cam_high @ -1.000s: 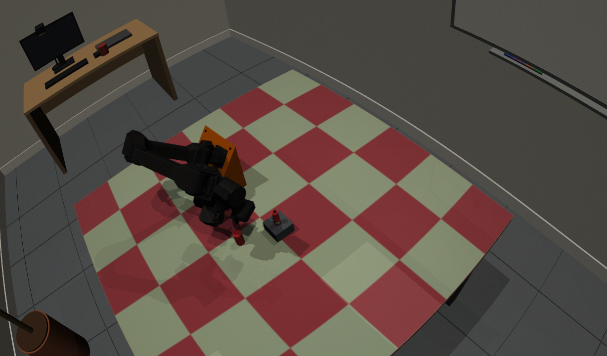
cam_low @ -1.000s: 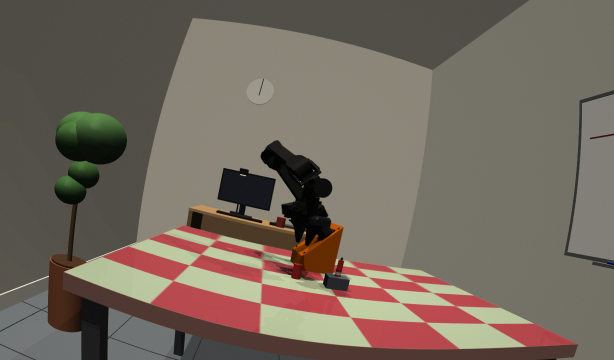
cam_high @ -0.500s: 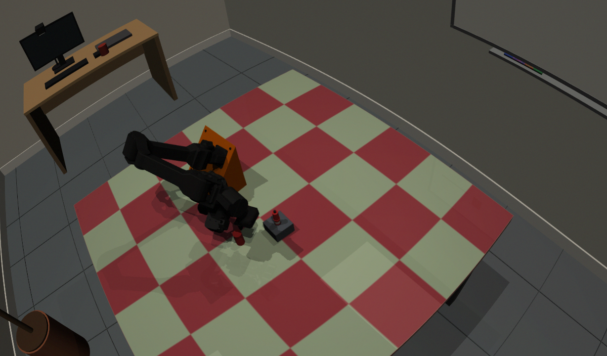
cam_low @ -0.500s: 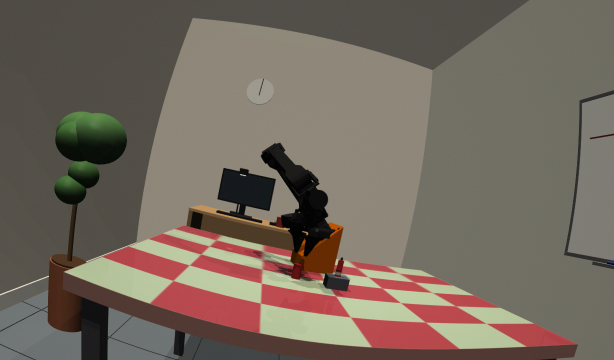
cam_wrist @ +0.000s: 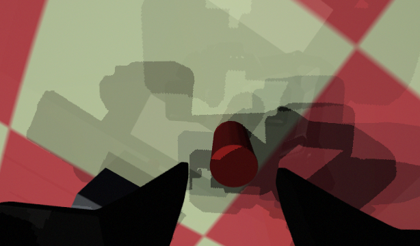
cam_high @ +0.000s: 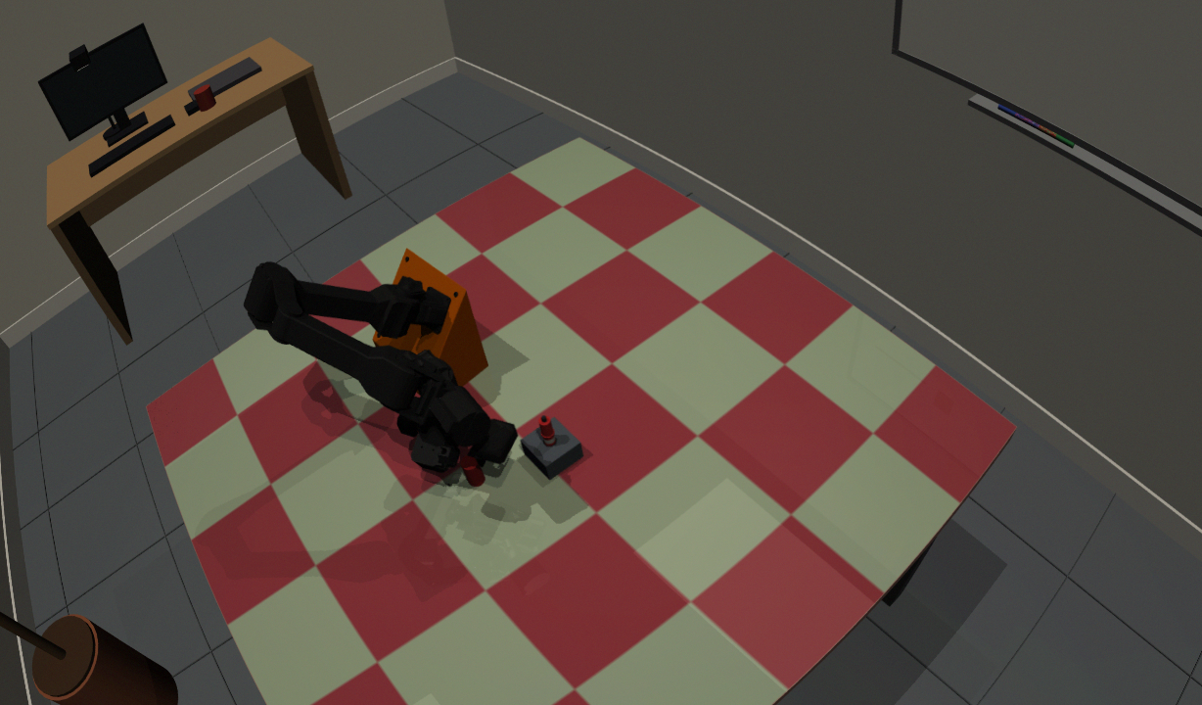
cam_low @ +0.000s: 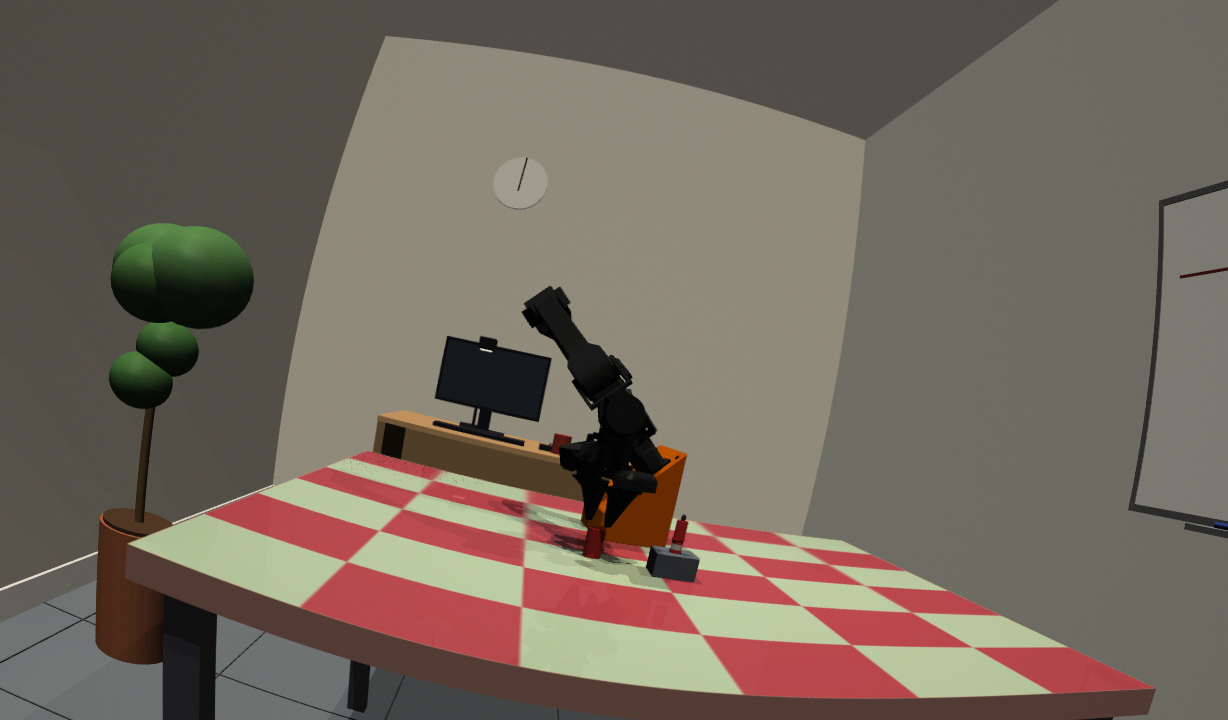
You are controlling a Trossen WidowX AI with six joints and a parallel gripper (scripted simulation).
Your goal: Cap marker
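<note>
Now: the cap 30 mm below my gripper tip. The rest, counted from my gripper tip: holder block (120 mm to the left, 70 mm ahead, 40 mm below).
</note>
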